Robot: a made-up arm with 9 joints.
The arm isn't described. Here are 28 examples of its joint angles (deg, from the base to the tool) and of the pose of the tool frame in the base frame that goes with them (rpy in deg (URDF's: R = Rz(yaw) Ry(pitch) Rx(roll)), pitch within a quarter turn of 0, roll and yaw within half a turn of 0; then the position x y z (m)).
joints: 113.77 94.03 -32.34 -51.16 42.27 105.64 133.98 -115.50 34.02
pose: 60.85 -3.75 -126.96 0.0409 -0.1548 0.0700
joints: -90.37 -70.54 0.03 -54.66 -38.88 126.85 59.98 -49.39 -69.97
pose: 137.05 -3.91 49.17 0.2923 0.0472 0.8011
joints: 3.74 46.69 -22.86 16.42 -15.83 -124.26 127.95 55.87 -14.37
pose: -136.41 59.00 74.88 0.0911 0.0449 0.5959
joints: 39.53 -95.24 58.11 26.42 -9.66 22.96 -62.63 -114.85 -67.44
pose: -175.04 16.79 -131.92 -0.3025 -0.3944 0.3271
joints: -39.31 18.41 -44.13 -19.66 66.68 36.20 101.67 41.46 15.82
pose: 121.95 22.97 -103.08 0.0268 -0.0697 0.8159
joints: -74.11 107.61 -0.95 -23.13 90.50 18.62 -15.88 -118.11 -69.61
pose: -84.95 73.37 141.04 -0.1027 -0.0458 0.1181
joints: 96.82 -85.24 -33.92 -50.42 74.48 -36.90 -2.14 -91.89 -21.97
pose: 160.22 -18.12 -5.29 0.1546 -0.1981 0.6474
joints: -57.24 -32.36 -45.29 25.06 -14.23 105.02 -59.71 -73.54 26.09
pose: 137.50 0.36 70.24 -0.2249 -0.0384 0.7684
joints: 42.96 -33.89 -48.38 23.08 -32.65 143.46 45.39 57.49 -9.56
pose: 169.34 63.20 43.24 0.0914 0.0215 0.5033
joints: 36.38 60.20 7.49 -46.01 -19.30 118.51 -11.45 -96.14 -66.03
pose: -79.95 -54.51 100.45 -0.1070 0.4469 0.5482
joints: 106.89 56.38 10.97 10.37 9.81 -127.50 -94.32 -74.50 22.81
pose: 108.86 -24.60 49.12 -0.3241 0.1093 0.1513
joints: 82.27 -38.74 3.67 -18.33 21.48 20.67 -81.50 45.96 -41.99
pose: -164.46 70.22 163.46 0.2521 0.2608 0.3894
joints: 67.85 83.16 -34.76 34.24 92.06 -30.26 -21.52 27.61 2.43
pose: -17.44 -52.87 -42.05 -0.1791 0.0933 0.0646
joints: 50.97 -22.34 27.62 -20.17 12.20 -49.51 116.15 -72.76 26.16
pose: -115.61 25.92 175.39 0.2976 0.3157 0.5810
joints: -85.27 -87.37 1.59 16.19 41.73 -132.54 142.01 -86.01 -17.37
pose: 134.24 -27.65 -75.90 0.0731 0.3085 0.8262
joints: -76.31 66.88 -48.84 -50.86 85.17 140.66 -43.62 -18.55 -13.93
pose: -126.98 33.98 -115.66 -0.3535 -0.0651 0.5963
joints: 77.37 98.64 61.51 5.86 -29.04 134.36 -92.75 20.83 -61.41
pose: 34.87 26.06 -125.51 -0.0353 -0.1457 0.5148
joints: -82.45 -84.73 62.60 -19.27 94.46 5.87 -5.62 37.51 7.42
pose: -56.26 36.77 -126.72 0.2723 0.1743 0.4181
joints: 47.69 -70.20 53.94 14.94 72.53 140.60 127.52 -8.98 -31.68
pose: 125.60 32.60 139.36 -0.0870 -0.1776 0.5571
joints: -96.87 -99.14 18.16 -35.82 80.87 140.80 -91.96 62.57 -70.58
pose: -122.45 -40.23 -109.76 -0.2280 -0.1022 0.3079
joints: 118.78 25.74 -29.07 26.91 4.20 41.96 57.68 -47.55 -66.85
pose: -147.21 6.45 31.31 0.2385 -0.1639 0.1499
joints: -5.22 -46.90 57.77 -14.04 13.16 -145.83 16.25 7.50 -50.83
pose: 148.67 -10.84 -95.03 0.1116 -0.1054 0.4628
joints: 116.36 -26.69 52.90 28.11 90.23 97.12 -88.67 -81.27 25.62
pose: 165.60 -19.02 128.63 0.0792 -0.2989 0.5786
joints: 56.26 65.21 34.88 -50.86 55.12 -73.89 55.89 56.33 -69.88
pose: -64.60 -55.05 -16.05 -0.0390 0.1252 0.3645
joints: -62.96 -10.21 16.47 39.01 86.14 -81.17 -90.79 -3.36 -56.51
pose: 172.59 -49.46 158.82 0.2955 0.0018 0.5216
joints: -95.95 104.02 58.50 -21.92 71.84 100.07 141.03 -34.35 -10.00
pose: 72.92 -45.74 -70.38 -0.0260 0.0103 0.3788
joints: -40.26 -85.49 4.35 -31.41 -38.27 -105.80 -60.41 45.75 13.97
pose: -97.92 53.91 -47.10 -0.1289 0.1713 0.7039
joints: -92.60 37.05 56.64 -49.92 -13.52 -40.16 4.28 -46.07 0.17
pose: -18.83 -16.98 -103.19 -0.1207 -0.4653 0.2854
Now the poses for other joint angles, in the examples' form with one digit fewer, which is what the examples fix.
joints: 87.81 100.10 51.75 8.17 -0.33 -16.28 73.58 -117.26 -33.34
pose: 120.4 46.0 -163.2 -0.612 -0.168 0.613
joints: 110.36 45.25 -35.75 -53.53 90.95 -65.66 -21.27 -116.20 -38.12
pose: 138.7 -0.6 85.2 -0.265 0.148 0.628
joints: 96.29 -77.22 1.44 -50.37 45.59 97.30 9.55 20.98 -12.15
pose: -10.1 -36.3 -1.8 0.128 -0.099 0.145
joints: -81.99 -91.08 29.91 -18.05 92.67 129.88 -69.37 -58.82 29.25
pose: 36.8 50.4 -95.7 0.160 0.216 0.357
